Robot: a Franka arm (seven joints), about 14 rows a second.
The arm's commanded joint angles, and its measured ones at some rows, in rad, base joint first. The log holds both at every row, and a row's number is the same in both.
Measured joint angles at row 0: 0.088, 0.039, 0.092, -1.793, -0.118, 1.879, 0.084
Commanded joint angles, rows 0 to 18: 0.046, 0.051, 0.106, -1.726, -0.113, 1.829, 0.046; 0.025, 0.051, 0.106, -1.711, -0.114, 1.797, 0.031; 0.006, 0.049, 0.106, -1.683, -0.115, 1.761, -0.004; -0.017, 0.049, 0.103, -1.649, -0.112, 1.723, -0.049; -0.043, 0.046, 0.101, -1.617, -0.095, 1.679, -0.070; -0.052, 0.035, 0.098, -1.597, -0.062, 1.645, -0.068; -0.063, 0.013, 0.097, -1.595, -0.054, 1.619, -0.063; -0.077, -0.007, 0.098, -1.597, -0.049, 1.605, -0.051; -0.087, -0.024, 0.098, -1.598, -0.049, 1.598, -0.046; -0.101, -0.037, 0.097, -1.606, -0.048, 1.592, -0.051; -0.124, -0.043, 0.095, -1.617, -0.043, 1.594, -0.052; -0.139, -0.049, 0.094, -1.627, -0.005, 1.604, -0.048; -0.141, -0.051, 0.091, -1.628, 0.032, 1.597, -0.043; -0.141, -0.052, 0.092, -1.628, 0.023, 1.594, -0.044; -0.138, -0.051, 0.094, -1.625, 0.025, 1.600, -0.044; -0.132, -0.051, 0.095, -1.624, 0.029, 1.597, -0.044; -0.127, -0.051, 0.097, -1.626, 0.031, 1.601, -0.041; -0.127, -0.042, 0.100, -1.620, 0.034, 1.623, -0.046; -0.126, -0.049, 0.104, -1.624, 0.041, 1.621, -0.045
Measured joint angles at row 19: -0.123, -0.034, 0.097, -1.606, 0.017, 1.606, -0.037
